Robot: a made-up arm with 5 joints. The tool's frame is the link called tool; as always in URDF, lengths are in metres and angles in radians.
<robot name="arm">
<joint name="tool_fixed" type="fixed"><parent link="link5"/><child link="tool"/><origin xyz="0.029 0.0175 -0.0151" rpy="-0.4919 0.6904 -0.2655"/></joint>
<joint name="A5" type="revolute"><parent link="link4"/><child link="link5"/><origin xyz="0.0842 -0.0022 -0.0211"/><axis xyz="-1 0 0"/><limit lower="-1.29" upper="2.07"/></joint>
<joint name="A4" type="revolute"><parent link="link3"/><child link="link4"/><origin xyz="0.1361 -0.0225 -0.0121"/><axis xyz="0 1 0"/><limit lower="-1.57" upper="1.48"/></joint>
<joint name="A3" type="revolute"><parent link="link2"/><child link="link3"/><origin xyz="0.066 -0.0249 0.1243"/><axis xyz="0 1 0"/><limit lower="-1.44" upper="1.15"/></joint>
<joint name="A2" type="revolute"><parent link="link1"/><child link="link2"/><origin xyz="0.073 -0.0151 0.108"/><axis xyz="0 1 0"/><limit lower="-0.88" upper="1.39"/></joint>
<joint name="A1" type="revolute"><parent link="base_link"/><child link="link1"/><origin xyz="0.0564 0.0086 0.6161"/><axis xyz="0 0 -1"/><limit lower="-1.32" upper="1.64"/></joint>
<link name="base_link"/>
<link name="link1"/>
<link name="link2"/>
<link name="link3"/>
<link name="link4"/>
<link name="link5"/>
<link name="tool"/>
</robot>
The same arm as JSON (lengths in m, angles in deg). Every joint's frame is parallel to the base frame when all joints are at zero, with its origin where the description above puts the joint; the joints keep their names.
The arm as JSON. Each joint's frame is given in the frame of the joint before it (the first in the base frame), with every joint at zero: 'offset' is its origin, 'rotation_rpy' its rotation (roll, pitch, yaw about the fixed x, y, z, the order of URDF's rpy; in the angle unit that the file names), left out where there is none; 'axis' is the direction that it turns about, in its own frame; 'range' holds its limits. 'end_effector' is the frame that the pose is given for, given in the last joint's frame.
{"length_unit": "m", "angle_unit": "deg", "chain": [
  {"id": "A1", "offset": [0.0564, 0.0086, 0.6161], "axis": [0.0, 0.0, -1.0], "range": [-75.63, 93.97]},
  {"id": "A2", "offset": [0.073, -0.0151, 0.108], "axis": [0.0, 1.0, 0.0], "range": [-50.42, 79.64]},
  {"id": "A3", "offset": [0.066, -0.0249, 0.1243], "axis": [0.0, 1.0, 0.0], "range": [-82.51, 65.89]},
  {"id": "A4", "offset": [0.1361, -0.0225, -0.0121], "axis": [0.0, 1.0, 0.0], "range": [-89.95, 84.8]},
  {"id": "A5", "offset": [0.0842, -0.0022, -0.0211], "axis": [-1.0, 0.0, 0.0], "range": [-73.91, 118.6]}
], "end_effector": {"offset": [0.029, 0.0175, -0.0151], "rotation_rpy": [-28.18, 39.56, -15.21]}}

